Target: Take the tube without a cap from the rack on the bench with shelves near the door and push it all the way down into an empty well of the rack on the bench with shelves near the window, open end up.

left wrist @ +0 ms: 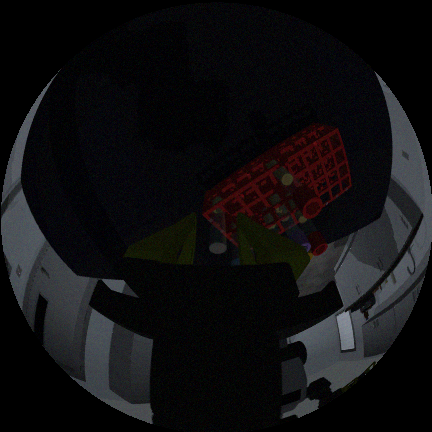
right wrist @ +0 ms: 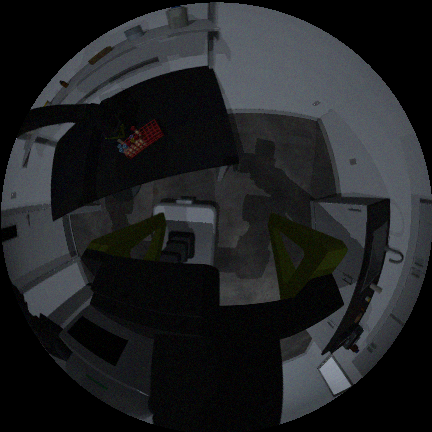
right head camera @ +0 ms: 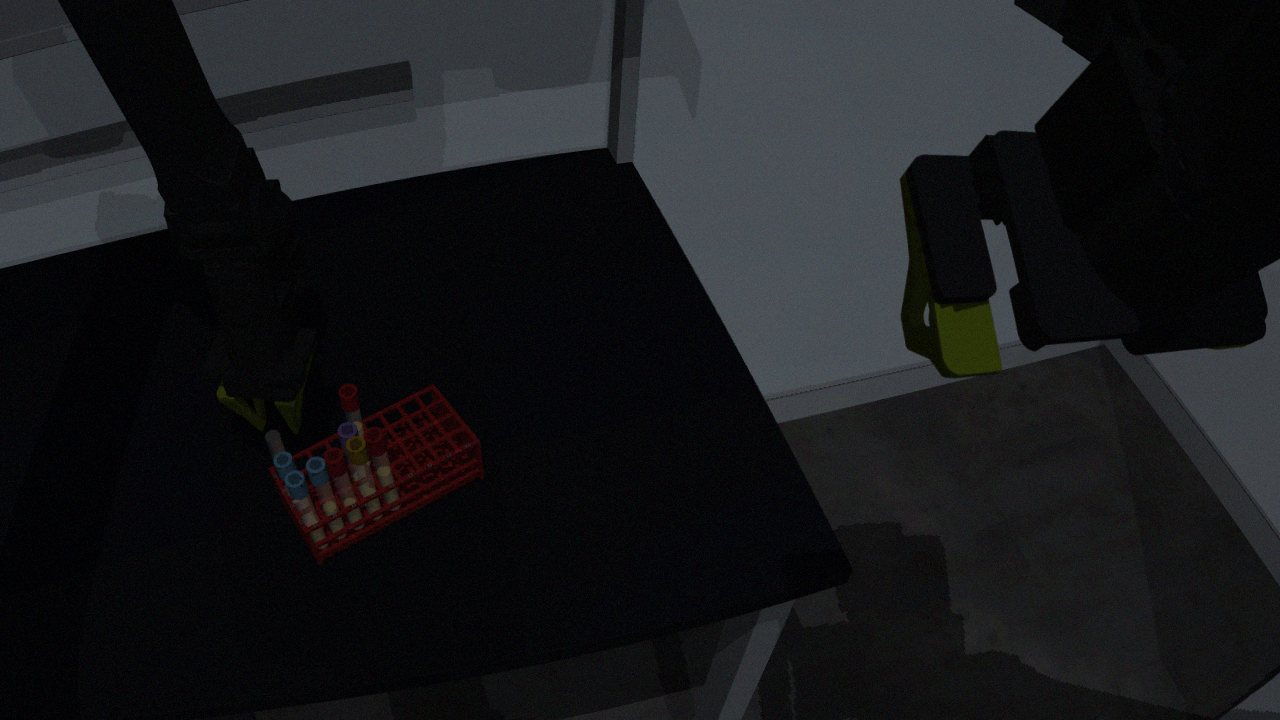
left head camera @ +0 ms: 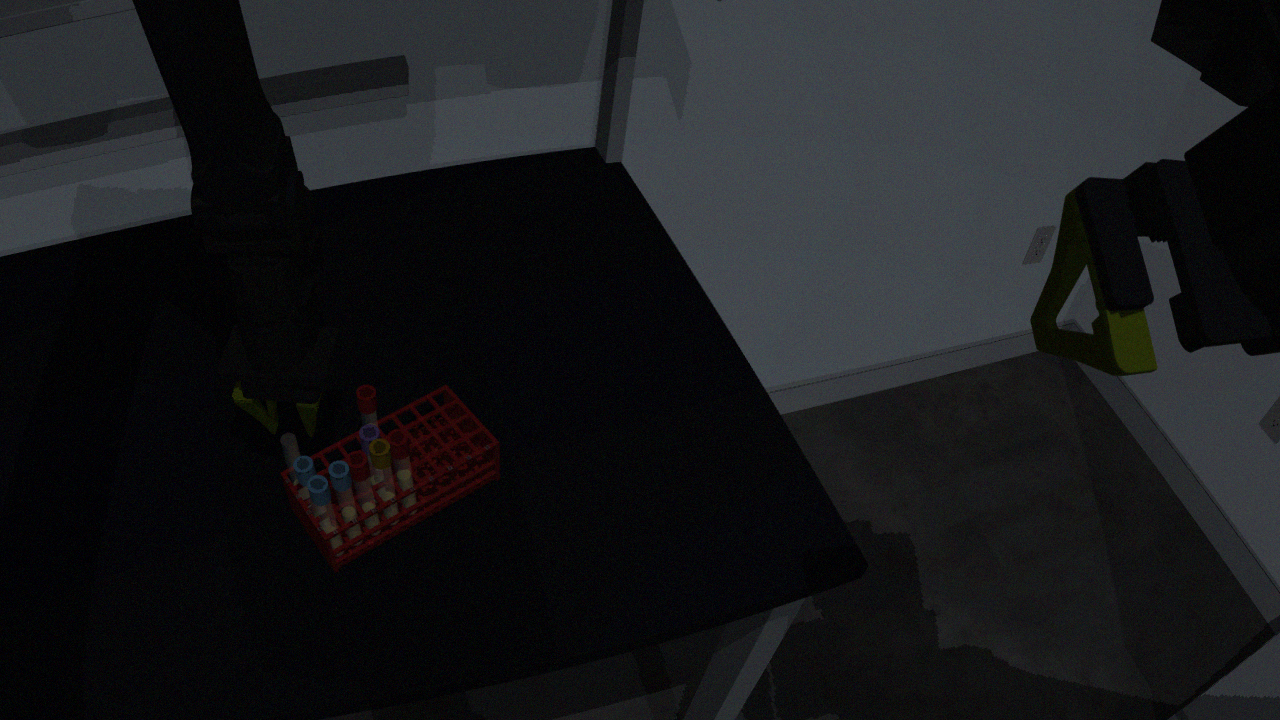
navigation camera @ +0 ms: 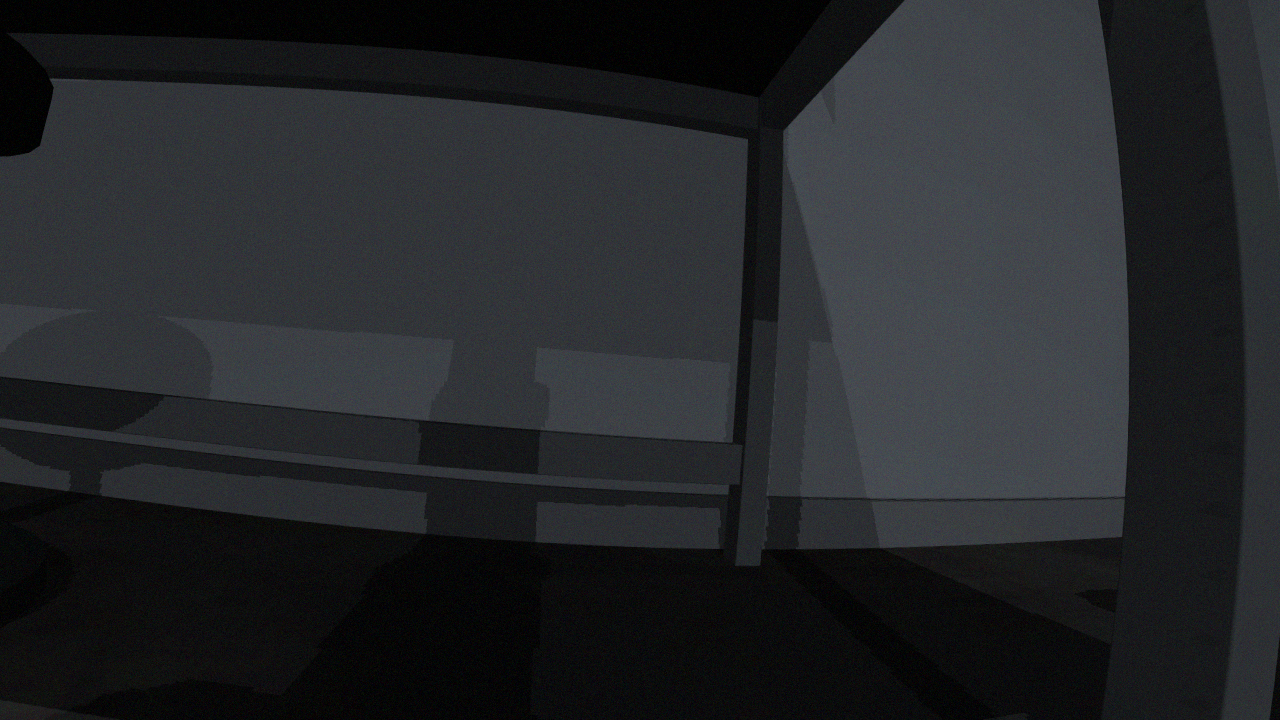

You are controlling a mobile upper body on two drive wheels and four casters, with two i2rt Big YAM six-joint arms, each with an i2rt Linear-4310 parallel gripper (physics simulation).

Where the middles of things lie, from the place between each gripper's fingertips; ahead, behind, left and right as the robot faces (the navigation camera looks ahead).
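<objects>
From my right hand, I find the pale tube without a cap (left wrist: 217, 240) 450 mm to the left and 280 mm ahead, and it is also 450 mm below.
My left hand gives me another measure of the pale tube without a cap: it is 20 mm behind that hand and 40 mm below it. Going by its middle, the pale tube without a cap is nearer to my left hand than to my right hand.
</objects>
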